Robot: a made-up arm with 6 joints. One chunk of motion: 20 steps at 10 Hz.
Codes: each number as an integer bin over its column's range. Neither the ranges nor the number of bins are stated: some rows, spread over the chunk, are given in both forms.
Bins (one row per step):
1: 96 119 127 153 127 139
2: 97 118 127 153 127 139
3: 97 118 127 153 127 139
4: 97 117 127 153 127 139
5: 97 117 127 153 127 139
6: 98 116 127 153 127 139
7: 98 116 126 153 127 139
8: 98 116 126 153 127 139
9: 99 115 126 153 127 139
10: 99 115 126 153 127 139
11: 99 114 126 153 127 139
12: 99 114 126 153 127 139
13: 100 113 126 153 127 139
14: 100 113 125 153 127 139
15: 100 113 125 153 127 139
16: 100 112 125 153 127 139
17: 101 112 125 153 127 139
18: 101 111 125 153 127 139
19: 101 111 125 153 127 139
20: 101 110 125 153 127 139
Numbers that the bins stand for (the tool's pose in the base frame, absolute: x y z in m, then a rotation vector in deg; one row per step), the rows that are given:
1: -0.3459 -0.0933 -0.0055 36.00 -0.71 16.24
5: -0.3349 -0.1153 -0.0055 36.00 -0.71 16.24
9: -0.3129 -0.1373 -0.0165 36.00 -0.71 16.24
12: -0.3129 -0.1482 -0.0165 36.00 -0.71 16.24
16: -0.3020 -0.1702 -0.0275 36.00 -0.71 16.24
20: -0.2910 -0.1922 -0.0275 36.00 -0.71 16.24
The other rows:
2: -0.3349 -0.1043 -0.0055 36.00 -0.71 16.24
3: -0.3349 -0.1043 -0.0055 36.00 -0.71 16.24
4: -0.3349 -0.1153 -0.0055 36.00 -0.71 16.24
6: -0.3239 -0.1263 -0.0055 36.00 -0.71 16.24
7: -0.3239 -0.1263 -0.0165 36.00 -0.71 16.24
8: -0.3239 -0.1263 -0.0165 36.00 -0.71 16.24
10: -0.3129 -0.1373 -0.0165 36.00 -0.71 16.24
11: -0.3129 -0.1482 -0.0165 36.00 -0.71 16.24
13: -0.3020 -0.1592 -0.0165 36.00 -0.71 16.24
14: -0.3020 -0.1592 -0.0275 36.00 -0.71 16.24
15: -0.3020 -0.1592 -0.0275 36.00 -0.71 16.24
17: -0.2910 -0.1702 -0.0275 36.00 -0.71 16.24
18: -0.2910 -0.1812 -0.0275 36.00 -0.71 16.24
19: -0.2910 -0.1812 -0.0275 36.00 -0.71 16.24

